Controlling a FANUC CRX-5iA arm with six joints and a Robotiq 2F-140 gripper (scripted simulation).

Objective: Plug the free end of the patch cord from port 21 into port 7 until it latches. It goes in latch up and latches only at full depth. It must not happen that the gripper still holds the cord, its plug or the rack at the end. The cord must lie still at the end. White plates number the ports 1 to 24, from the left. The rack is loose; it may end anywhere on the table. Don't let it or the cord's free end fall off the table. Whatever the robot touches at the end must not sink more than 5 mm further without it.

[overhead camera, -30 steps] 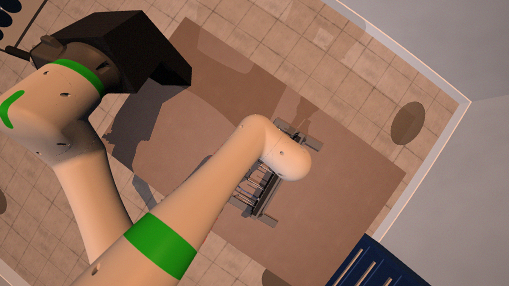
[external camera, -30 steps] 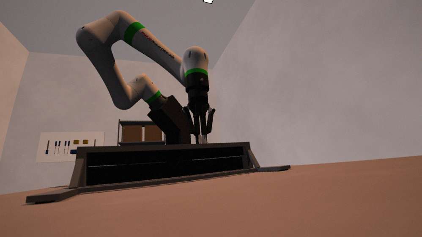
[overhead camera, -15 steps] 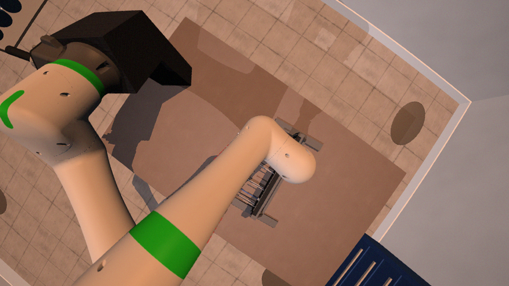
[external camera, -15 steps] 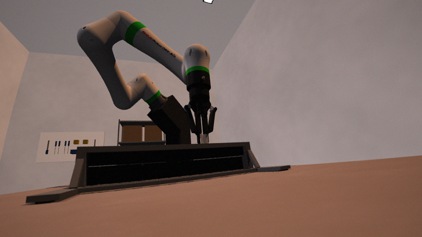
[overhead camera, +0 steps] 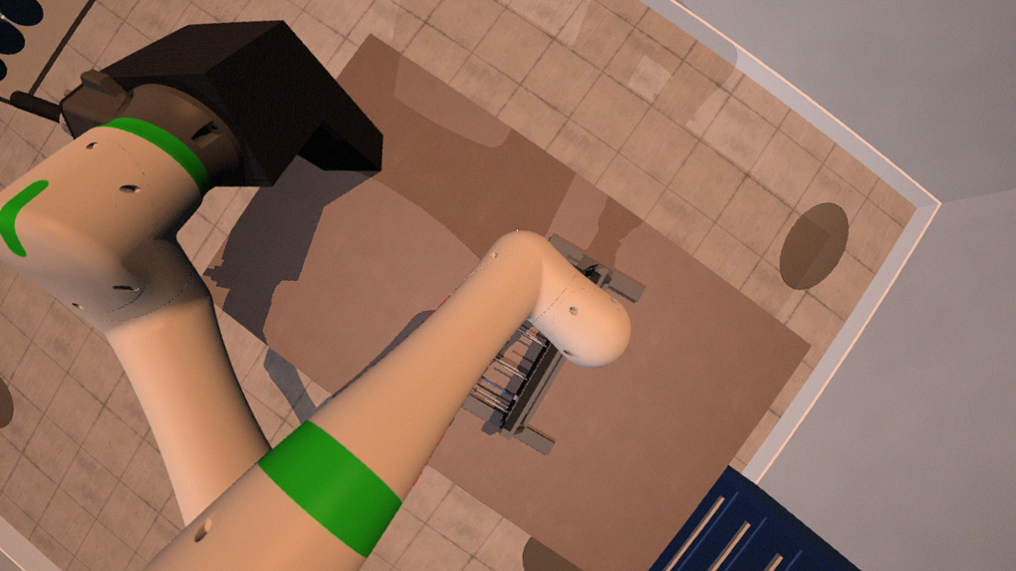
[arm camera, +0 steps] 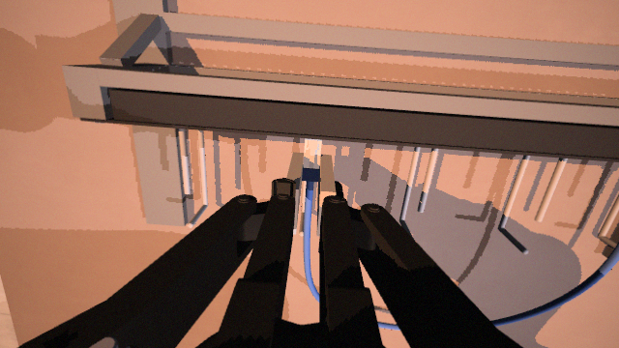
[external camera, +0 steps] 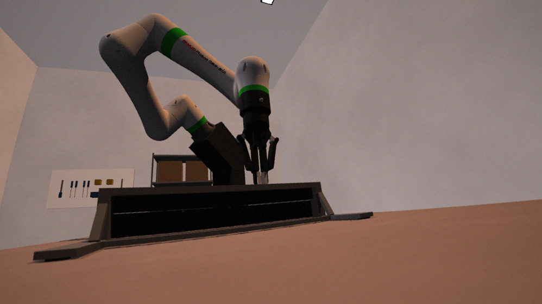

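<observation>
Right now my hand is 10 mm short of the plug and 30 mm above it.
</observation>
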